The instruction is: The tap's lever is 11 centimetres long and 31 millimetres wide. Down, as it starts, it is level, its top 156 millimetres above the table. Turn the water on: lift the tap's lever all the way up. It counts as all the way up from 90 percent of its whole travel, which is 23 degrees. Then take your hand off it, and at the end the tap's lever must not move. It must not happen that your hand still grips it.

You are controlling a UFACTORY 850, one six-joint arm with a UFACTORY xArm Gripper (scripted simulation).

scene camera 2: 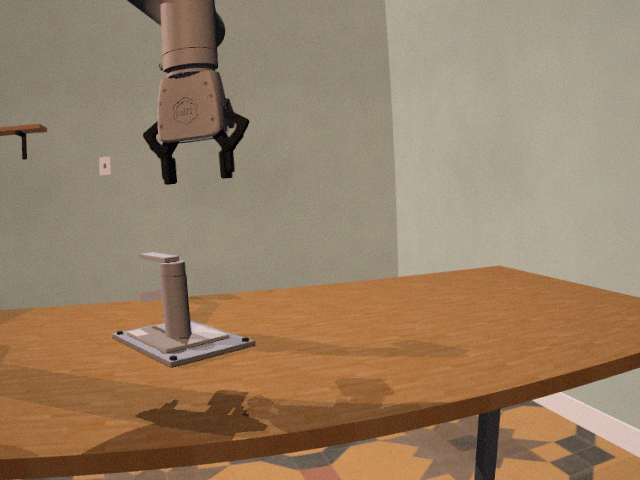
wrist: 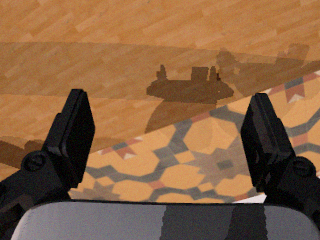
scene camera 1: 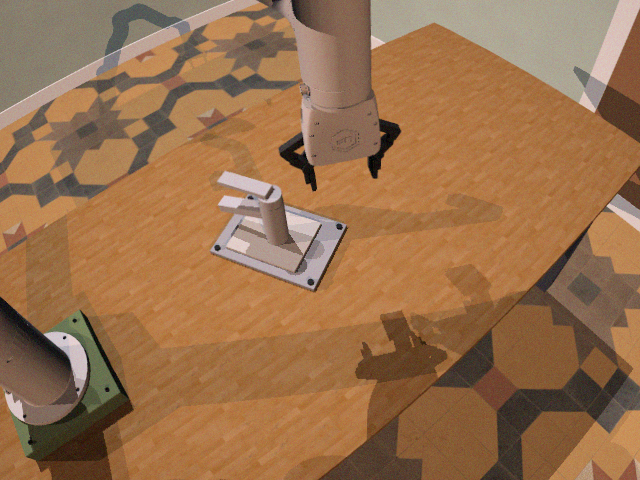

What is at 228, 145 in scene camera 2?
My gripper.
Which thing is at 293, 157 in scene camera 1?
My gripper.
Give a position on a base plate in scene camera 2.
235, 342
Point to a lever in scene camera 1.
At 269, 196
